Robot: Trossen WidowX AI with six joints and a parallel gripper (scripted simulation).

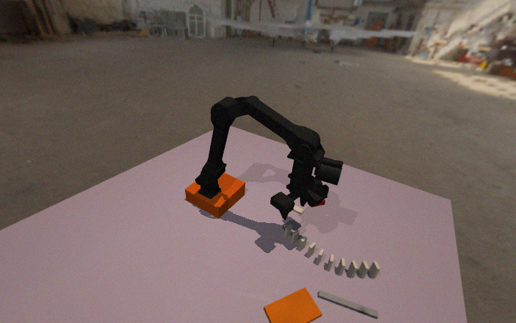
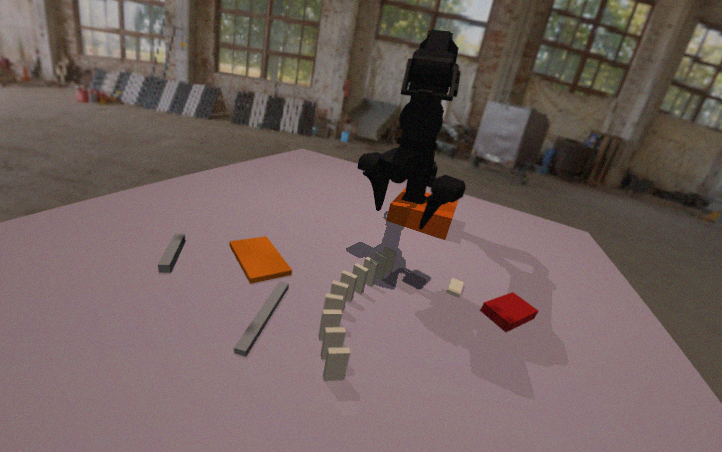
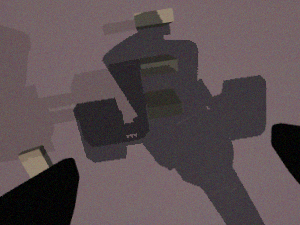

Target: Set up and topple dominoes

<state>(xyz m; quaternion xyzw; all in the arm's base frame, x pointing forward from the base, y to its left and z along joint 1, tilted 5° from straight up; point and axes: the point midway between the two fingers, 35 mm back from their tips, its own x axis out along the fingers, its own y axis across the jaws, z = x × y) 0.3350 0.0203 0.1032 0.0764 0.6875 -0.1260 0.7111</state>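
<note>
Now: the red block 25 cm to the left of my gripper tip, 11 cm below it and 1 cm ahead of it. The rest, counted from my gripper tip: short grey bar 35 cm to the right, 19 cm ahead, 11 cm below; then orange flat plate 22 cm to the right, 11 cm below, 11 cm ahead.
</note>
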